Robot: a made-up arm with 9 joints. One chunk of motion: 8 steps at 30 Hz.
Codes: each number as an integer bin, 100 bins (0 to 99) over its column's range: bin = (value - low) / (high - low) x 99, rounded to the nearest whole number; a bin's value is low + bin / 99 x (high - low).
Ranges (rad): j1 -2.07..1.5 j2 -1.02..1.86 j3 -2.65..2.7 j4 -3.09..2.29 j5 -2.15..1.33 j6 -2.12..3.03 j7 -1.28..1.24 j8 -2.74..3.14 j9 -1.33..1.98
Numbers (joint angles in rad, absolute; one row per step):
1: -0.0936 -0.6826 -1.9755 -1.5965 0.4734 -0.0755 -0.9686 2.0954 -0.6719
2: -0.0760 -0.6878 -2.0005 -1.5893 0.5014 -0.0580 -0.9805 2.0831 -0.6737
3: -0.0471 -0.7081 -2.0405 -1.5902 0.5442 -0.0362 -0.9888 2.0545 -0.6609
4: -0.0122 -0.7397 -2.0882 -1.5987 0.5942 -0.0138 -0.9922 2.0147 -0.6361
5: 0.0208 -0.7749 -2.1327 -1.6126 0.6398 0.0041 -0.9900 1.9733 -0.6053
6: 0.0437 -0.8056 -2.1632 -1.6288 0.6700 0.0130 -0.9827 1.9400 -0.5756
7: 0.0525 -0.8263 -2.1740 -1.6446 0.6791 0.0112 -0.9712 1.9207 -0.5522
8: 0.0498 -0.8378 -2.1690 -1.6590 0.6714 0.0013 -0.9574 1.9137 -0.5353
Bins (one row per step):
1: 55 12 12 27 75 39 12 81 20
2: 55 11 12 28 75 40 12 81 20
3: 56 11 11 28 77 40 11 81 20
4: 57 10 10 27 78 40 11 80 21
5: 58 8 10 27 79 41 11 79 22
6: 59 7 9 27 80 41 12 79 23
7: 59 7 9 27 80 41 12 78 23
8: 59 6 9 26 80 41 13 78 24

